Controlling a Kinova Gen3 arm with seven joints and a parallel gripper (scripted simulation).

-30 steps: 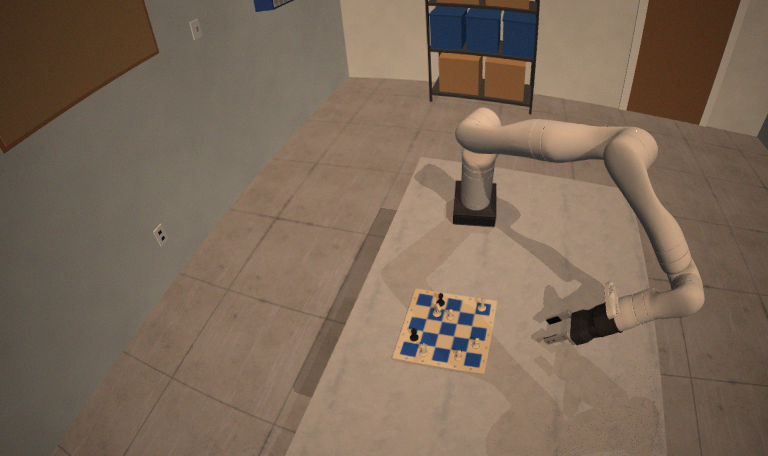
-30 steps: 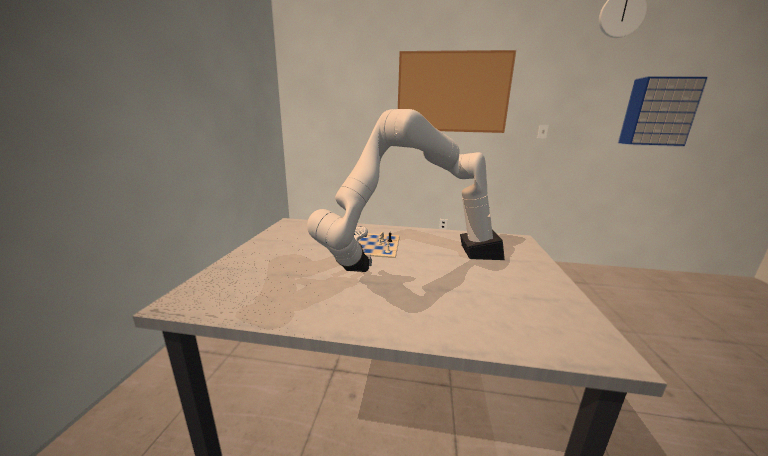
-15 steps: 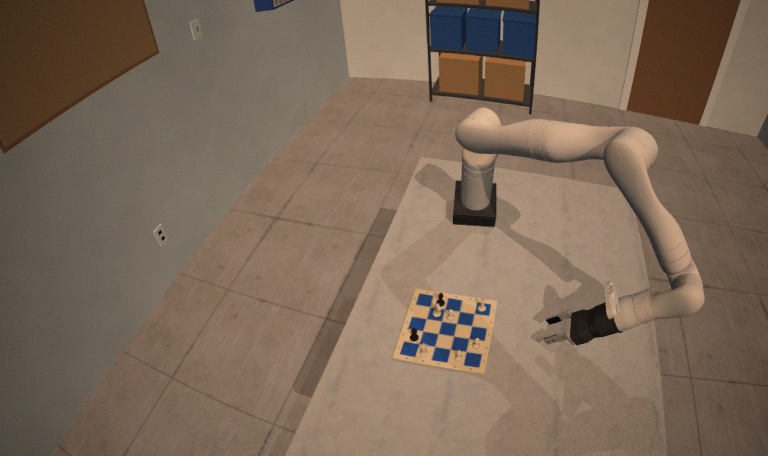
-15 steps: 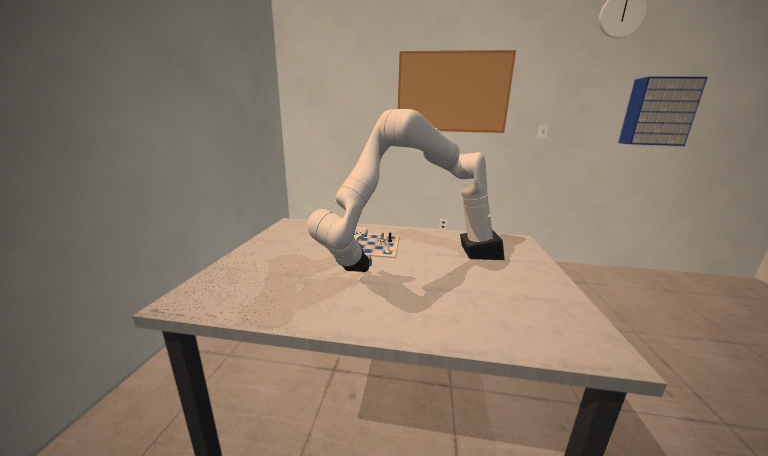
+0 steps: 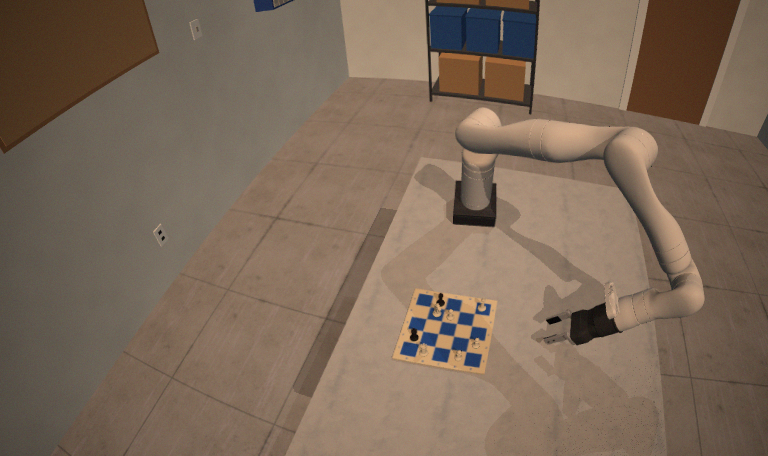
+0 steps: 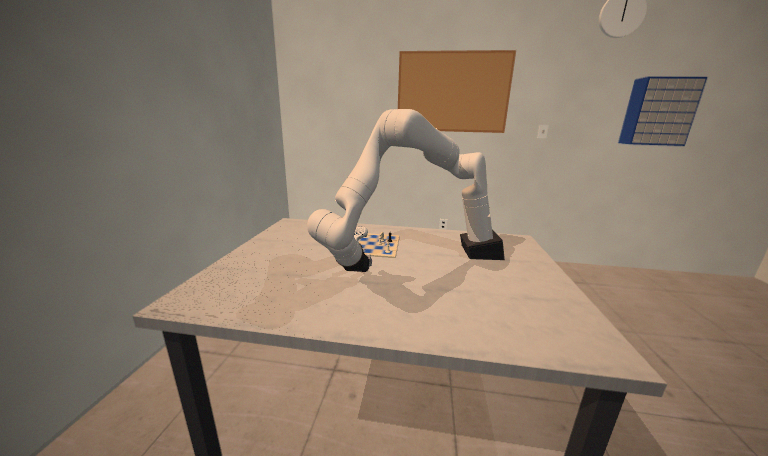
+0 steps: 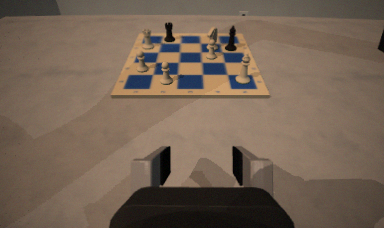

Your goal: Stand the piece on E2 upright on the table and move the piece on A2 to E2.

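The chessboard lies 25 cm to the right of my hand, 5 cm below it and 4 cm ahead of it.
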